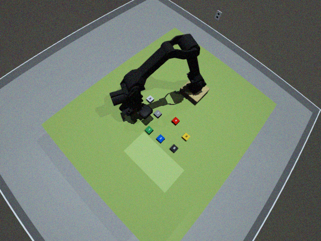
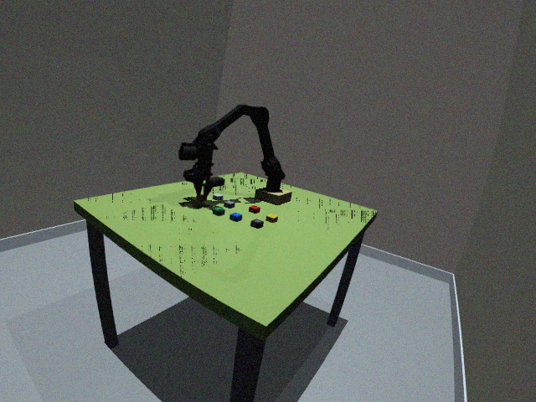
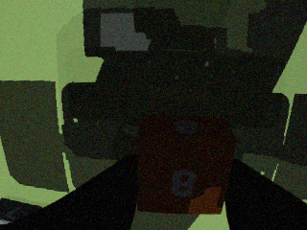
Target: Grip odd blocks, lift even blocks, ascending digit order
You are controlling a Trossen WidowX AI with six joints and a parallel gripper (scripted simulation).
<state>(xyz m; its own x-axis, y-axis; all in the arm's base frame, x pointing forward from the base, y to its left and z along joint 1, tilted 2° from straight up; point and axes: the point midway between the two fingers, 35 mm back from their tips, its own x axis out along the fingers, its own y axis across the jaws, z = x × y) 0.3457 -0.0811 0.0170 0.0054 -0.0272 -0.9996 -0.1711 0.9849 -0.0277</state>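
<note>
Now: the blue block 200 mm to the left of my gripper tip, 10 mm below it and 10 mm behind it. Also, from my gripper tip: grey block (80 mm to the left, 80 mm behind, 10 mm below); then white block (100 mm behind, 20 mm to the right, 10 mm below); then orange block (right at my gripper tip).
</note>
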